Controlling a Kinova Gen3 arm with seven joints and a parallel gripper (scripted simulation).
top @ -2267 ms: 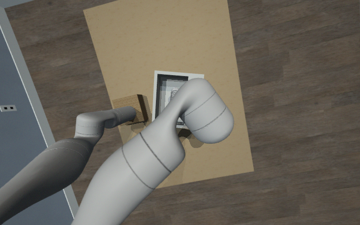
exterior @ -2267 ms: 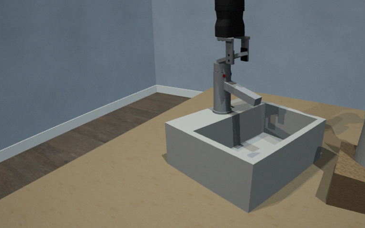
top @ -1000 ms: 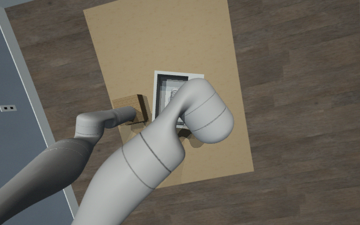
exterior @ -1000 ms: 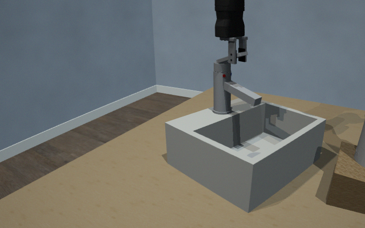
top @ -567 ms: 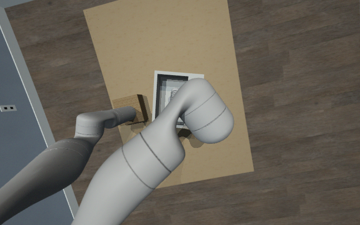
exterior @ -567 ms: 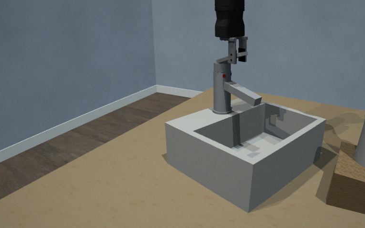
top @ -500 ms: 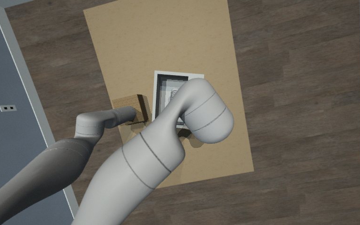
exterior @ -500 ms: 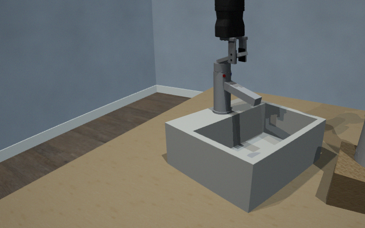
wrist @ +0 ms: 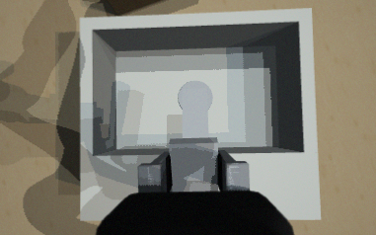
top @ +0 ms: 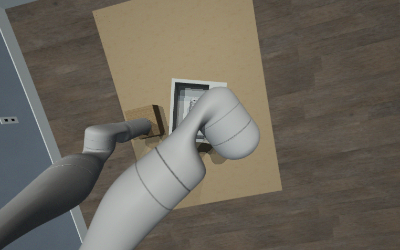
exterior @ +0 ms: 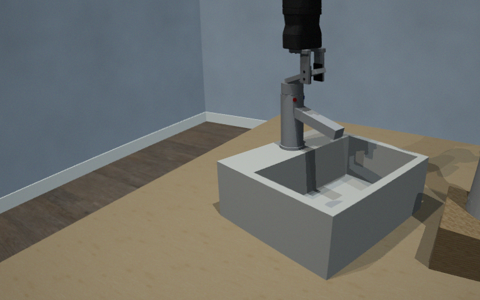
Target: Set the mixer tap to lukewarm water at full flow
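Right now the flat lever is 20 mm ahead of my hand, 10 mm to the right of it and 10 mm below it. Also, from my hand: grey square sink: 250 mm below, 60 mm behind, 20 mm to the left; grey mixer tap: 60 mm below, 30 mm ahead, 10 mm to the right.
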